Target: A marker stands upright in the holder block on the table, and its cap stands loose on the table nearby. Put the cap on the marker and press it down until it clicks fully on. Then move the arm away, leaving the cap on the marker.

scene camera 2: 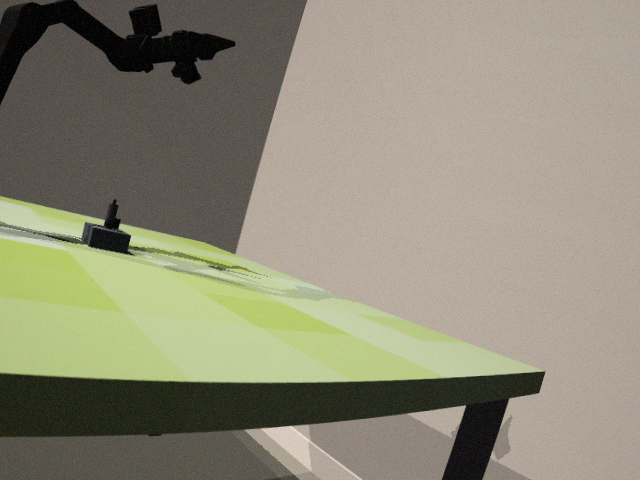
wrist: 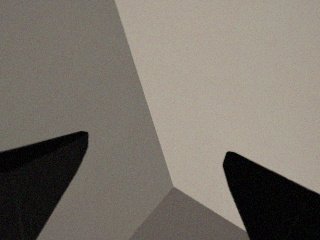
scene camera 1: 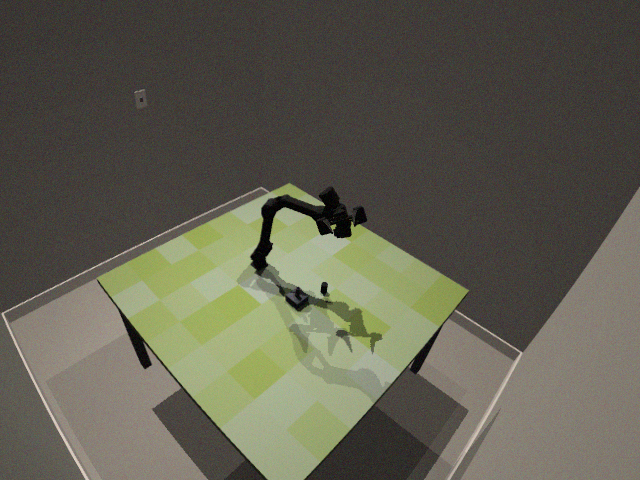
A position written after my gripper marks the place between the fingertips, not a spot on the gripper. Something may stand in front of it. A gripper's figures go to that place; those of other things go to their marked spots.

Labels:
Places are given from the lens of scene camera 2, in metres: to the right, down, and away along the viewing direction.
my gripper (scene camera 2: 229,43): -0.20, -0.44, 0.97
dark grey holder block (scene camera 2: 94,238): -0.41, 0.00, 0.79

